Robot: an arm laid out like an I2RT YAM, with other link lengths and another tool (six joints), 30 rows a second.
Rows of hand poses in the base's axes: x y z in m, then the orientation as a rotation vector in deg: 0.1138 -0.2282 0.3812 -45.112 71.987 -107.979; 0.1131 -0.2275 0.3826 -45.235 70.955 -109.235; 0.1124 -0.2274 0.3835 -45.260 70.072 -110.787; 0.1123 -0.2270 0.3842 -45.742 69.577 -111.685; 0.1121 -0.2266 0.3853 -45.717 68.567 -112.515; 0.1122 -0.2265 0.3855 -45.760 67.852 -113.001; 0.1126 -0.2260 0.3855 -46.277 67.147 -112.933; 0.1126 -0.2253 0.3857 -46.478 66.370 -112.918; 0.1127 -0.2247 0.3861 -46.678 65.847 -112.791; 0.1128 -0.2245 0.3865 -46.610 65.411 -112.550; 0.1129 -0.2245 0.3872 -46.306 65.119 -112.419; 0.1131 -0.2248 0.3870 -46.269 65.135 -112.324; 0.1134 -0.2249 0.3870 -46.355 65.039 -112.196; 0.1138 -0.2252 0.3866 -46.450 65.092 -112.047; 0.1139 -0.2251 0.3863 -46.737 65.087 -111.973; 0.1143 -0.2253 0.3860 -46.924 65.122 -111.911; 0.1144 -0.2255 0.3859 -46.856 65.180 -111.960; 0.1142 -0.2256 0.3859 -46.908 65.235 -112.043
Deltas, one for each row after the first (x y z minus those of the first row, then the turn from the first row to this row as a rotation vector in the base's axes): -0.0007 0.0007 0.0014 -1.213 -0.332 -0.342; -0.0014 0.0008 0.0023 -2.490 -0.633 -1.008; -0.0015 0.0012 0.0030 -3.386 -0.471 -1.317; -0.0017 0.0016 0.0041 -4.298 -0.903 -1.410; -0.0016 0.0017 0.0043 -4.909 -1.172 -1.394; -0.0012 0.0022 0.0043 -5.378 -1.149 -0.886; -0.0012 0.0029 0.0045 -5.799 -1.372 -0.442; -0.0011 0.0035 0.0049 -6.042 -1.486 -0.045; -0.0010 0.0037 0.0053 -6.088 -1.754 0.343; -0.0009 0.0037 0.0060 -6.045 -2.112 0.531; -0.0007 0.0034 0.0058 -5.972 -2.137 0.587; -0.0004 0.0033 0.0058 -5.977 -2.132 0.747; 0.0000 0.0030 0.0054 -5.903 -2.052 0.849; 0.0001 0.0031 0.0051 -5.966 -1.859 0.960; 0.0005 0.0029 0.0048 -5.982 -1.717 1.023; 0.0006 0.0027 0.0047 -5.958 -1.734 0.945; 0.0004 0.0026 0.0047 -5.996 -1.666 0.865
